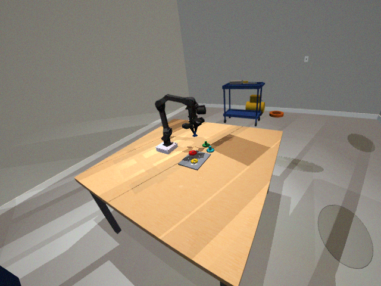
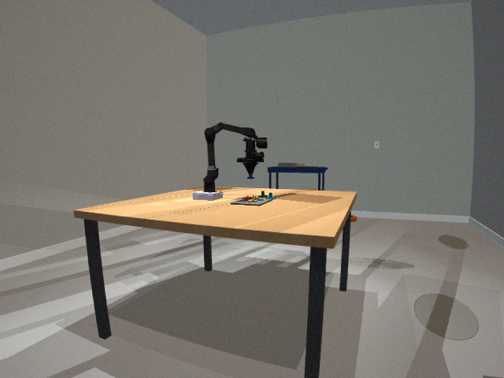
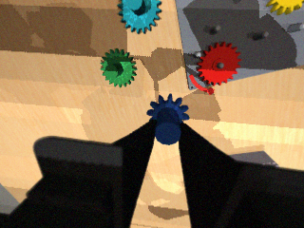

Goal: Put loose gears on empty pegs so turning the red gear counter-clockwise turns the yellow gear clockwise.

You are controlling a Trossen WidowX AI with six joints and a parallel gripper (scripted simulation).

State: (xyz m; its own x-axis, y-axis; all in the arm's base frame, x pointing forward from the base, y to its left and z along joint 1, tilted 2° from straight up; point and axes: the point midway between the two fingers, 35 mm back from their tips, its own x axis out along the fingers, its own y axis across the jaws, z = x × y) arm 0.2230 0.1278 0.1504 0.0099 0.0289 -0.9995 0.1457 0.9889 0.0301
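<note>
Now: gripper tip 30 mm short of the red gear, 80 mm to the left of it and 130 mm above it. Round my gripper tip: red arrow 60 mm to the right, 140 mm below; blue gear 10 mm below; green gear 30 mm ahead, 90 mm to the left, 130 mm below.
</note>
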